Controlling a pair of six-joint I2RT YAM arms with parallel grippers.
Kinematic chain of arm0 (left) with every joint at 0, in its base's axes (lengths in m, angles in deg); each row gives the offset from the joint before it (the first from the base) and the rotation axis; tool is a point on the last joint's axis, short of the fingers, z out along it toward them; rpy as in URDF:
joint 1: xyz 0 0 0.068 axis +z
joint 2: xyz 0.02 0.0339 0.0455 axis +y
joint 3: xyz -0.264 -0.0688 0 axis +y
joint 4: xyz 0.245 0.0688 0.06 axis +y
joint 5: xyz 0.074 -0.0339 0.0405 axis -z
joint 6: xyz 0.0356 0 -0.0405 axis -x
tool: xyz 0 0 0 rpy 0 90 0
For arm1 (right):
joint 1: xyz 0 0 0.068 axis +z
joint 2: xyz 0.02 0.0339 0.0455 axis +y
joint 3: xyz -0.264 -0.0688 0 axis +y
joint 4: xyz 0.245 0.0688 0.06 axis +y
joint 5: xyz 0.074 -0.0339 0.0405 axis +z
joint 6: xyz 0.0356 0 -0.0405 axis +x
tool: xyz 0 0 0 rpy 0 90 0
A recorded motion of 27 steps. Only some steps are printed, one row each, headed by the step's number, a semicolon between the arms.
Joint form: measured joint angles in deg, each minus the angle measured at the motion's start. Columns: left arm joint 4, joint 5, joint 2, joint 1, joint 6, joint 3; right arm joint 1, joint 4, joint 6, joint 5, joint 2, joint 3.
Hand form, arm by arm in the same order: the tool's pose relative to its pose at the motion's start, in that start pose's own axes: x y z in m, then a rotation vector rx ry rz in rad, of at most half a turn. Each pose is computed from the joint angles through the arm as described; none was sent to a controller.
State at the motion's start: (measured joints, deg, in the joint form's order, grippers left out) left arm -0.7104 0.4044 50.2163 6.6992 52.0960 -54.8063; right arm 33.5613 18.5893 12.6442 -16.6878 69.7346 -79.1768
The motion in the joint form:
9: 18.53 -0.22 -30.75 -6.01 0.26 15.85; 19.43 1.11 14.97 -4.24 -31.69 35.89
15: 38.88 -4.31 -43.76 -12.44 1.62 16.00; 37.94 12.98 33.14 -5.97 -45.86 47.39
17: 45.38 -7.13 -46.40 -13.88 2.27 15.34; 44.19 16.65 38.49 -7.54 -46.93 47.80
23: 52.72 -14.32 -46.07 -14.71 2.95 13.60; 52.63 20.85 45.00 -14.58 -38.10 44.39
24: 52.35 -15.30 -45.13 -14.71 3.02 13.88; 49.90 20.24 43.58 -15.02 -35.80 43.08
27: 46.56 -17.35 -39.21 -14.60 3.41 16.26; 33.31 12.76 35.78 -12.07 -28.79 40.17
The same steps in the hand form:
9: 0.0404 0.0352 -0.1138 0.0118 0.1185 -0.0112; 0.1301 -0.0093 -0.1081 -0.2204 0.1494 0.1646
15: 0.0532 0.0562 -0.1663 -0.0680 0.2300 -0.0213; 0.1982 -0.0198 -0.1551 -0.3852 0.4055 0.3060
17: 0.0548 0.0641 -0.1793 -0.1270 0.2434 -0.0178; 0.2069 -0.0191 -0.1654 -0.4160 0.4797 0.3271
23: 0.0532 0.0714 -0.1862 -0.2721 0.2130 0.0118; 0.2116 0.0021 -0.1693 -0.3485 0.5514 0.2596
24: 0.0541 0.0719 -0.1824 -0.2933 0.2076 0.0173; 0.2068 0.0059 -0.1623 -0.3047 0.5285 0.2481
27: 0.0620 0.0728 -0.1552 -0.3487 0.2012 0.0288; 0.1875 0.0082 -0.1194 -0.1426 0.4239 0.2632

